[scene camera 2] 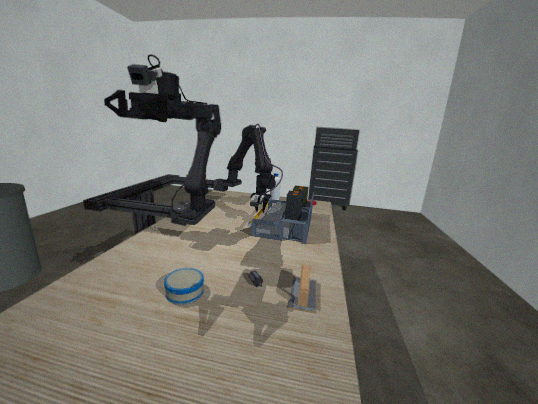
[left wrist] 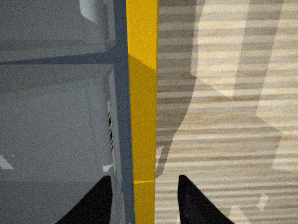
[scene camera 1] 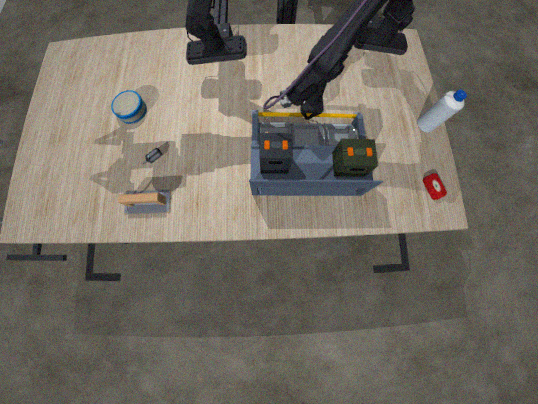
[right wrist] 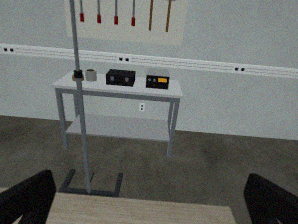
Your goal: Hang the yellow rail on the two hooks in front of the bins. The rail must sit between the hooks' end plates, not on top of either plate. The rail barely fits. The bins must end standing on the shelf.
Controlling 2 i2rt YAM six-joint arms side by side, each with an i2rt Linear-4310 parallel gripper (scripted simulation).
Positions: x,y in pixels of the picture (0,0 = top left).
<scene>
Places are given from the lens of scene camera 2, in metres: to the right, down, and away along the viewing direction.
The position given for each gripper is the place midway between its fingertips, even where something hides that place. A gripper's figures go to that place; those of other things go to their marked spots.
right gripper (scene camera 2: 122,103): -0.34, -0.23, 0.56
blue-rimmed tin (scene camera 2: 183,286): -0.25, 0.25, 0.72
</scene>
